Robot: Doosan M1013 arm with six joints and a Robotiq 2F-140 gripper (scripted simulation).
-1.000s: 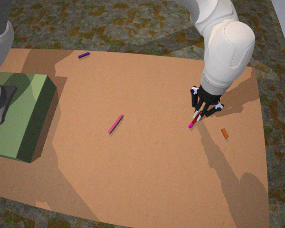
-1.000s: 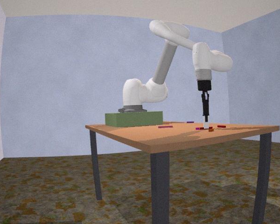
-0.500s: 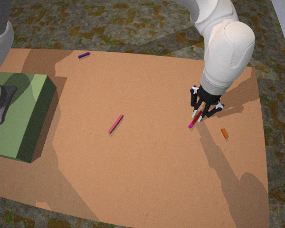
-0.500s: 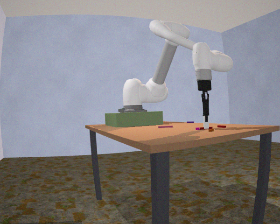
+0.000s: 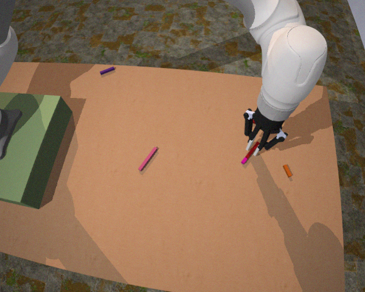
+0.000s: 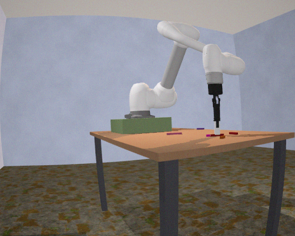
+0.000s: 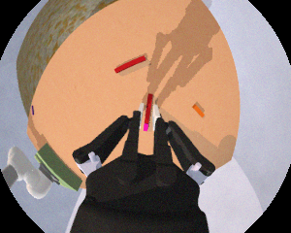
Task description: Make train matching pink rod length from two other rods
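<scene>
Right now the magenta rod is 30 mm behind my hand, 40 mm to the right of it and 40 mm below it. Also, from my hand: purple rod: 570 mm behind, 280 mm to the left, 40 mm below; then orange rod: 120 mm ahead, 60 mm to the right, 40 mm below; then pink rod: 330 mm behind, 70 mm to the right, 40 mm below.
</scene>
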